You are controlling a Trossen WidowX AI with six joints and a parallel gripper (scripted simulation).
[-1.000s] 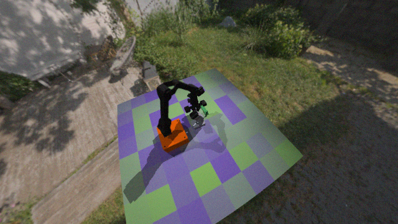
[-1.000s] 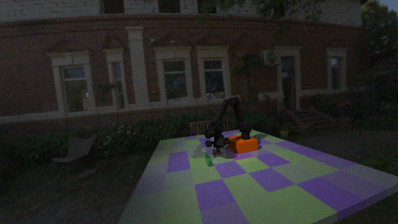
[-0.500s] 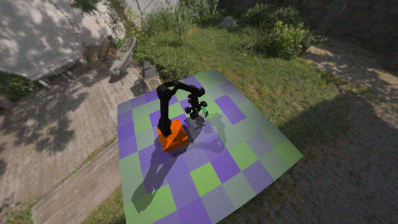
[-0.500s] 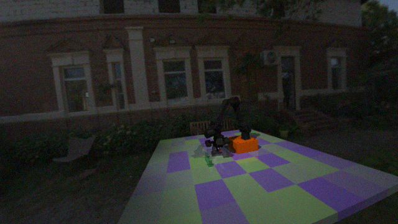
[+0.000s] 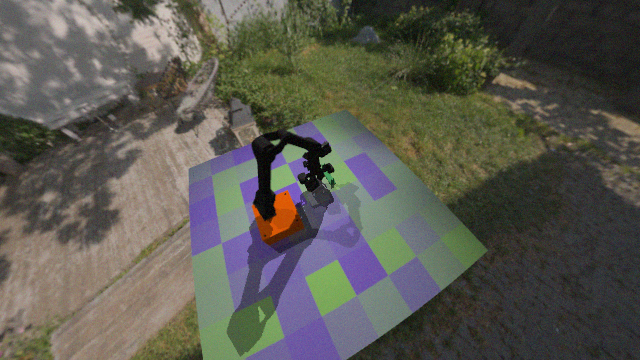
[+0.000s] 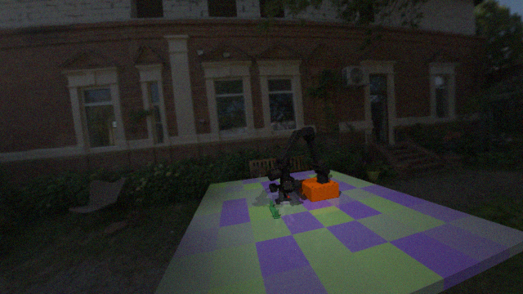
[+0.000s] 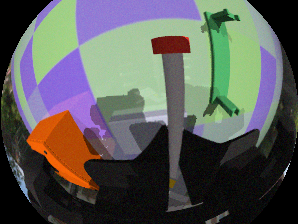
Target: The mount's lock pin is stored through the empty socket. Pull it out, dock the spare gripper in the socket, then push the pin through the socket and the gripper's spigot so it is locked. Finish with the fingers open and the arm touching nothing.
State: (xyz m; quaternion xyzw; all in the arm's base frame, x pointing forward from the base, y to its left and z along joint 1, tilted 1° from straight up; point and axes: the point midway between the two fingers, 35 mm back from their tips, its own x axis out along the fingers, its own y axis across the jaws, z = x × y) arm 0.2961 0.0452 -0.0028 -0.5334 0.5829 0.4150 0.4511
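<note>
Right now the grey mount is 10 mm behind my gripper tip and 50 mm to the right of it. Also, from my gripper tip: spare gripper: 30 mm behind, 50 mm to the right, 70 mm above; green strip: 90 mm ahead, 60 mm to the left, 20 mm below.
</note>
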